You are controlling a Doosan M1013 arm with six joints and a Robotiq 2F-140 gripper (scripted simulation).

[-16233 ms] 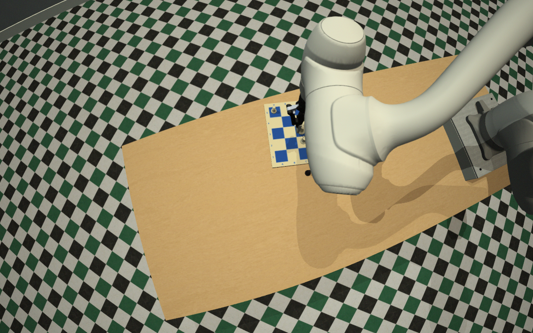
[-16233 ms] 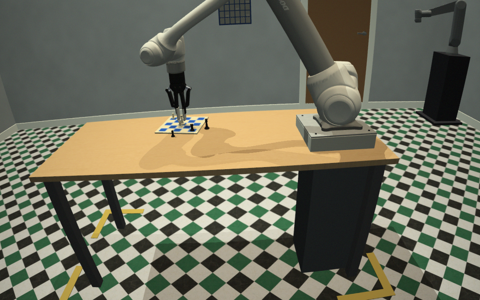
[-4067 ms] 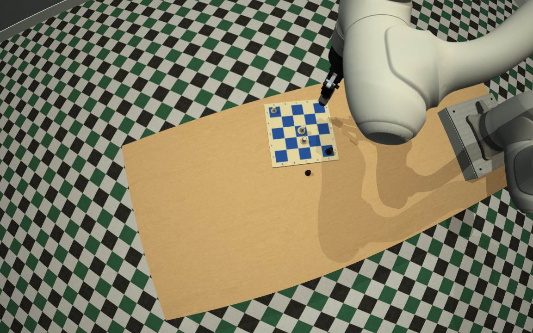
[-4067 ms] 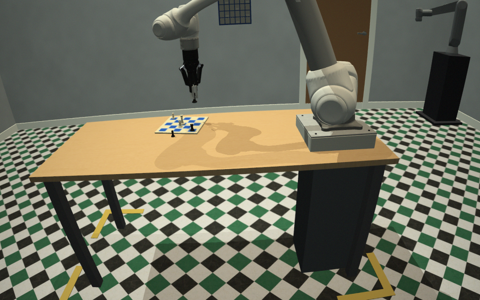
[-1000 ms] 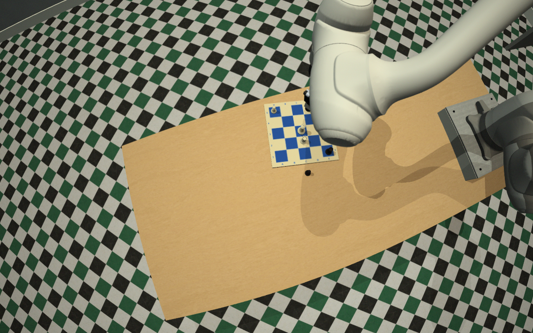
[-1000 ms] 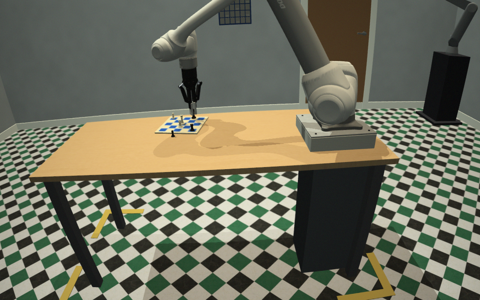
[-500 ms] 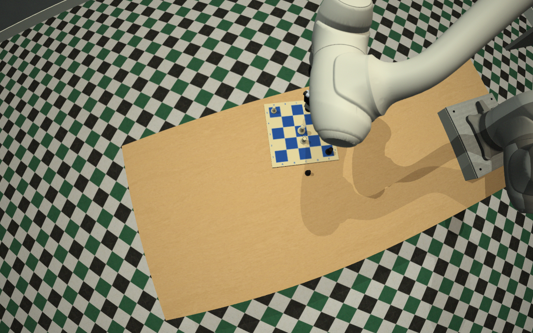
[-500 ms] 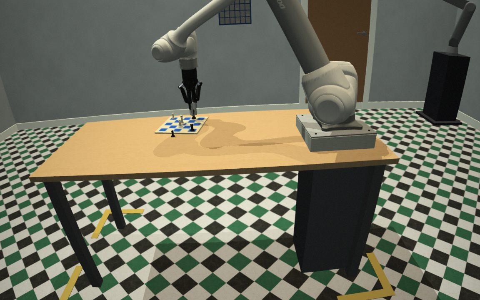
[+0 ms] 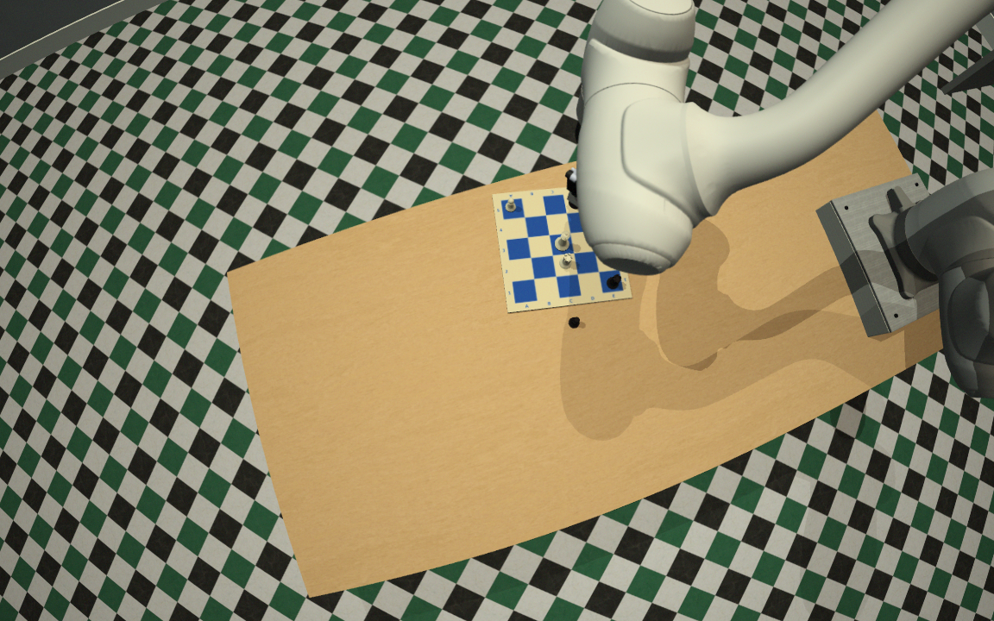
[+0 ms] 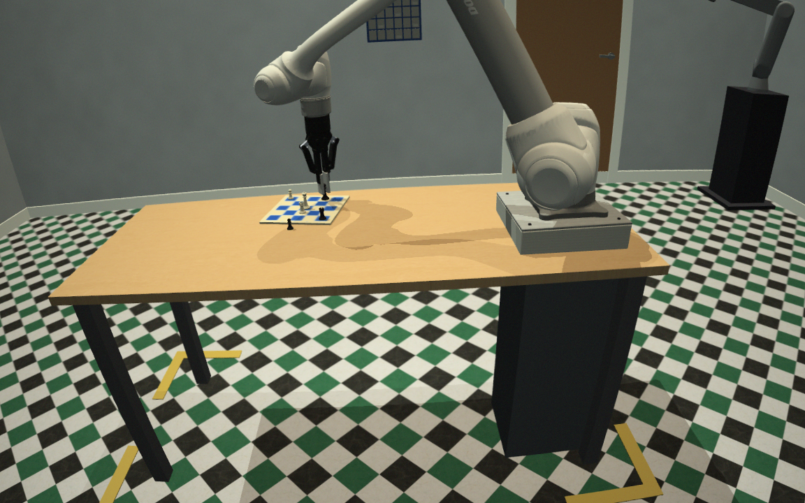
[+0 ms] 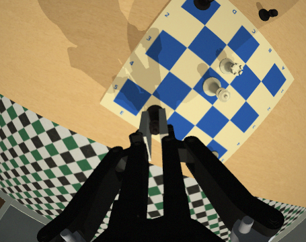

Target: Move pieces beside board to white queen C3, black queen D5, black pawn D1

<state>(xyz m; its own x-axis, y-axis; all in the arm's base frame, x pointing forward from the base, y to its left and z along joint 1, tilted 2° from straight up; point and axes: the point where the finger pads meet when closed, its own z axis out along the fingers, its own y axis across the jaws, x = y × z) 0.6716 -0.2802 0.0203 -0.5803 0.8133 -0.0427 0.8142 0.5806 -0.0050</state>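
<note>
The black queen lies 30 mm below my hand. The rest, counted from my hand: white queen (70 mm to the left, 50 mm ahead, 30 mm below); then cream board (70 mm to the left, 60 mm below, 50 mm ahead); then black pawn (210 mm to the left, 70 mm ahead, 50 mm below).
</note>
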